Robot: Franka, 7 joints.
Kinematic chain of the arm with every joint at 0, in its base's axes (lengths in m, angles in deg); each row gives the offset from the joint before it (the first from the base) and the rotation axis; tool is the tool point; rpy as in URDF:
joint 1: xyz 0 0 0.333 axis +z
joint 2: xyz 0 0 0 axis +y
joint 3: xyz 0 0 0.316 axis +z
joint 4: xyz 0.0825 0 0 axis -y
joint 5: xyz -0.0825 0 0.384 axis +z
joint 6: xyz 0 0 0 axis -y
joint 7: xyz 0.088 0 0 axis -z
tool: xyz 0 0 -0.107 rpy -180 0 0
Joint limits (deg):
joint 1: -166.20..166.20
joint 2: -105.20..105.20
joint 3: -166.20..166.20
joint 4: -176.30..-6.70
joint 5: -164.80..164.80
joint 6: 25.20..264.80
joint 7: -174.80..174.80
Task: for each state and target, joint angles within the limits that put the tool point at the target. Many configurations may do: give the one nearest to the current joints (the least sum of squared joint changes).
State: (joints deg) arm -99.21 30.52 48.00 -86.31 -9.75 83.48 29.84
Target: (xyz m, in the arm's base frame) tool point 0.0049 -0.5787 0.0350
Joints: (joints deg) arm -111.32 61.99 25.27 -85.56 -14.24 91.84 29.84
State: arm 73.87 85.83 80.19 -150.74 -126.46 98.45 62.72
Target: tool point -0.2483 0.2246 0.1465
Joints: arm 44.52 69.95 78.03 -161.76 -121.36 86.74 62.72
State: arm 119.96 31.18 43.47 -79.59 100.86 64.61 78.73
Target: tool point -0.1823 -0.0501 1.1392
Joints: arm 120.80 -2.24 40.09 -26.97 120.87 93.72 78.73
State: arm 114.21 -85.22 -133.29 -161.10 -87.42 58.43 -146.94
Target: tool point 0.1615 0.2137 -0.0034
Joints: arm 126.97 -105.11 -125.72 -144.69 -95.17 71.51 -146.94
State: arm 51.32 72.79 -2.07 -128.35 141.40 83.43 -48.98
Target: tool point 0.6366 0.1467 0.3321
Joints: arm 30.29 31.11 -26.80 -112.22 147.28 76.36 -48.98
